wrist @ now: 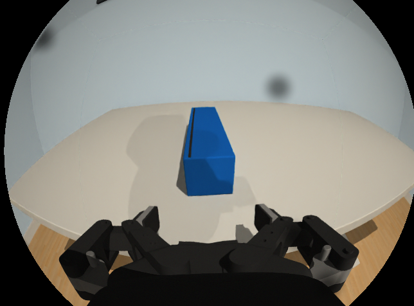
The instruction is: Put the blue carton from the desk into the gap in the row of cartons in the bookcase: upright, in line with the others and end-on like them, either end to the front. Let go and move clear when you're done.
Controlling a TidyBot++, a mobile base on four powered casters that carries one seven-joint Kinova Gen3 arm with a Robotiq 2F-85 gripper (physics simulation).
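The blue carton (pixel 211 145) lies lengthwise on the desk (pixel 300 150), one end face toward me and its long side running away toward the wall. A thin dark stripe runs along the left edge of its top. My gripper (pixel 206 216) is open, with its two fingers wide apart. The carton's near end is just beyond the fingertips, roughly between them and a little above them in the view; nothing is between the fingers. The bookcase and its row of cartons do not show in this view.
A pale blue wall (pixel 190 60) stands behind the desk. Wooden floor (pixel 52 250) shows past the desk's near edge at both lower corners. Shadows fall on the desk left of the carton and near the fingers.
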